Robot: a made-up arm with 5 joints.
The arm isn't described. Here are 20 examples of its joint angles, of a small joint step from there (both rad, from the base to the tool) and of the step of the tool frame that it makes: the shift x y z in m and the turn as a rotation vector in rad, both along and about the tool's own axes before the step.
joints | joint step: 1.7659 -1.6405 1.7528 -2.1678 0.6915 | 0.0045 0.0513 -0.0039 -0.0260 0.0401
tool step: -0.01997 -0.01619 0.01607 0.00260 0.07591 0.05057
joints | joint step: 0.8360 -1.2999 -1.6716 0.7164 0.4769 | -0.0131 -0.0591 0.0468 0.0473 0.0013
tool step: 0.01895 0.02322 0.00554 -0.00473 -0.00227 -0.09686
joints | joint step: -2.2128 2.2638 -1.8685 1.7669 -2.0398 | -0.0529 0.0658 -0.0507 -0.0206 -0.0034
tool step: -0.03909 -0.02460 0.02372 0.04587 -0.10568 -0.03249
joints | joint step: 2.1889 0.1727 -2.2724 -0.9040 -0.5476 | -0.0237 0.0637 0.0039 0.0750 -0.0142
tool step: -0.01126 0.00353 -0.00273 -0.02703 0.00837 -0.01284
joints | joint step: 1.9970 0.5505 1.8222 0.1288 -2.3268 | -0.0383 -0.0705 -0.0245 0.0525 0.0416
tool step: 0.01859 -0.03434 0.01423 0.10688 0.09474 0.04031
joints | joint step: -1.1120 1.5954 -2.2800 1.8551 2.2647 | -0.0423 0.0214 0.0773 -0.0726 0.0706
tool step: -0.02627 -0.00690 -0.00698 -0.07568 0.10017 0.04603
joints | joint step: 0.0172 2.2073 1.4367 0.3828 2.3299 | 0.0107 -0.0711 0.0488 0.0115 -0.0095
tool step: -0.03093 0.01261 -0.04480 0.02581 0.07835 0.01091
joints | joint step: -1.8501 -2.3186 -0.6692 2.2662 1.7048 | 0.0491 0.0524 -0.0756 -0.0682 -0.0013
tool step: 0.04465 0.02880 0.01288 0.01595 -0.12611 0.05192
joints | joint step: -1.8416 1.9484 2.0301 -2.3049 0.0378 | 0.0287 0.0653 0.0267 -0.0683 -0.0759
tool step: 0.02629 -0.02896 0.01190 0.08783 -0.06991 0.08243
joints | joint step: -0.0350 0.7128 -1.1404 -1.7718 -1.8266 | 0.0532 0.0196 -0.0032 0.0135 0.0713
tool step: -0.00875 0.00761 0.00758 0.01750 0.03966 0.05546
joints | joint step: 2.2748 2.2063 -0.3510 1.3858 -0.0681 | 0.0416 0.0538 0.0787 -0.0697 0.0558
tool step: -0.03733 0.01137 0.03040 0.02687 0.17350 0.01451
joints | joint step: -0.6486 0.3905 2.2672 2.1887 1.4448 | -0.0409 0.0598 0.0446 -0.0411 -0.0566
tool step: -0.04347 0.04822 0.01486 0.04940 0.00563 0.04528
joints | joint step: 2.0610 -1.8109 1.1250 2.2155 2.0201 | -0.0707 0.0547 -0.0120 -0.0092 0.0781
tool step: -0.06369 0.00790 0.01545 0.00992 0.15718 0.00386
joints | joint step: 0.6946 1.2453 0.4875 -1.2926 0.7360 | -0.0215 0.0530 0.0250 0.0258 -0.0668
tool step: 0.01399 -0.03775 -0.00311 -0.06898 -0.07672 -0.03516
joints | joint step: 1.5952 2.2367 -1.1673 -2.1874 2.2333 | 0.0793 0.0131 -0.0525 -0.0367 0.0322
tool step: 0.00907 0.00223 -0.02188 -0.03421 0.00648 0.07235
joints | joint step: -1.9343 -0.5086 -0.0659 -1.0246 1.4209 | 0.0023 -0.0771 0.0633 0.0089 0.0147
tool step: 0.03223 0.04846 0.01145 0.03794 -0.04061 0.06335
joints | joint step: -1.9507 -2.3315 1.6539 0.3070 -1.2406 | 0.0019 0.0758 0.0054 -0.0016 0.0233
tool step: -0.02239 0.01318 -0.03806 -0.02275 -0.04762 -0.01536
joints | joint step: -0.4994 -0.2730 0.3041 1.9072 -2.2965 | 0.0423 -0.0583 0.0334 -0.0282 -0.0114
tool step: 0.02061 -0.02368 -0.01731 -0.07347 0.01466 -0.06339
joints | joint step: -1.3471 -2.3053 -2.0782 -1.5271 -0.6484 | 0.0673 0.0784 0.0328 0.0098 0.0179
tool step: 0.00391 0.00965 -0.01014 0.02378 0.03915 -0.07725
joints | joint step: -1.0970 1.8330 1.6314 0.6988 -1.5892 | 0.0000 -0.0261 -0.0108 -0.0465 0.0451
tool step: 0.00543 -0.00679 0.00793 0.02492 0.05867 -0.04496
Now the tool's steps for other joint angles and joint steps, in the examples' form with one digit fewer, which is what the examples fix.
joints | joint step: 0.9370 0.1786 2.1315 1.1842 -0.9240 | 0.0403 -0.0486 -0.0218 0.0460 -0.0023
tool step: -0.0020 -0.0481 0.0185 0.0284 0.0053 0.0682
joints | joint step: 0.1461 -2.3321 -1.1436 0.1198 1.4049 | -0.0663 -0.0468 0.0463 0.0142 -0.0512
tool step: 0.0215 0.0247 0.0243 0.0917 -0.1014 -0.0545
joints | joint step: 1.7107 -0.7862 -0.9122 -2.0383 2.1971 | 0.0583 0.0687 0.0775 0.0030 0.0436
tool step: 0.0179 0.0005 0.0240 0.0527 -0.0014 -0.0601
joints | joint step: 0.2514 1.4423 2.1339 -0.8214 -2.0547 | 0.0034 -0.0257 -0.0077 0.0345 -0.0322
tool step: 0.0108 0.0034 0.0014 0.0116 -0.0138 0.0481
